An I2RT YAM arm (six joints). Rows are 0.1 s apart.
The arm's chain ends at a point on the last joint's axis. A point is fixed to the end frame.
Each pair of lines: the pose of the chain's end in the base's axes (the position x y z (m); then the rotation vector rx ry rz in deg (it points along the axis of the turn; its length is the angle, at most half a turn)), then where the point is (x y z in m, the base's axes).
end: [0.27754 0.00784 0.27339 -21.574 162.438 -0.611]
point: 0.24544 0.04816 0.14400
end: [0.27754 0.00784 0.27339 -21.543 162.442 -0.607]
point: 0.24546 0.04819 0.14401
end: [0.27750 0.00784 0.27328 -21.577 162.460 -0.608]
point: 0.24535 0.04816 0.14390
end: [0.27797 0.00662 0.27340 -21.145 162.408 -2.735]
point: 0.24678 0.04405 0.14292
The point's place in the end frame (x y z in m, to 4 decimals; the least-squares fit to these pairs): 0.0549 0.0528 0.1166
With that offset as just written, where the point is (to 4 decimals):
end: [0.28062 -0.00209 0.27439 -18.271 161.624 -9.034]
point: 0.2543 0.0275 0.1409
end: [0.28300 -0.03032 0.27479 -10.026 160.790 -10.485]
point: 0.2640 0.0015 0.1405
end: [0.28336 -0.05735 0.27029 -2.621 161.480 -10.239]
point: 0.2671 -0.0216 0.1367
